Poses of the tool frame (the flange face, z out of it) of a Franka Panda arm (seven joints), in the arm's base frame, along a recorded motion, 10 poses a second.
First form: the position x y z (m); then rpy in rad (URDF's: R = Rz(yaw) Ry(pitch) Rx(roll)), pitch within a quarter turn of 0, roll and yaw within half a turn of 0.
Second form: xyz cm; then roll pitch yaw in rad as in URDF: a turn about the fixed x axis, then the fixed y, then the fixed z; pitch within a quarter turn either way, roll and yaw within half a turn. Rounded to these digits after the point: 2 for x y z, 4 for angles.
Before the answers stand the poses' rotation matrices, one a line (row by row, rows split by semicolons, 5 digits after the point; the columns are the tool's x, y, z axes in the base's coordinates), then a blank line. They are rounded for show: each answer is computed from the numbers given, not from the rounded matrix.
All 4 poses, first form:
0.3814, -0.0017, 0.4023, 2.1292, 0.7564, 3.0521
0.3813, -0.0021, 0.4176, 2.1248, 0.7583, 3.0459
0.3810, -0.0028, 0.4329, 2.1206, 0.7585, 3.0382
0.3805, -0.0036, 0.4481, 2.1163, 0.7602, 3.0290
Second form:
-0.72440 -0.53238 0.43797; 0.06500 0.57973 0.81221; -0.68631 0.61683 -0.38535
-0.72268 -0.53188 0.44139; 0.06937 0.57957 0.81197; -0.68769 0.61741 -0.38195
-0.72199 -0.52941 0.44549; 0.07492 0.58026 0.81098; -0.68783 0.61890 -0.37928
-0.72011 -0.52703 0.45131; 0.08142 0.58175 0.80928; -0.68907 0.61952 -0.37601

38.14, -0.17, 40.23, 2.1292, 0.7564, 3.0521
38.13, -0.21, 41.76, 2.1248, 0.7583, 3.0459
38.10, -0.28, 43.29, 2.1206, 0.7585, 3.0382
38.05, -0.36, 44.81, 2.1163, 0.7602, 3.0290

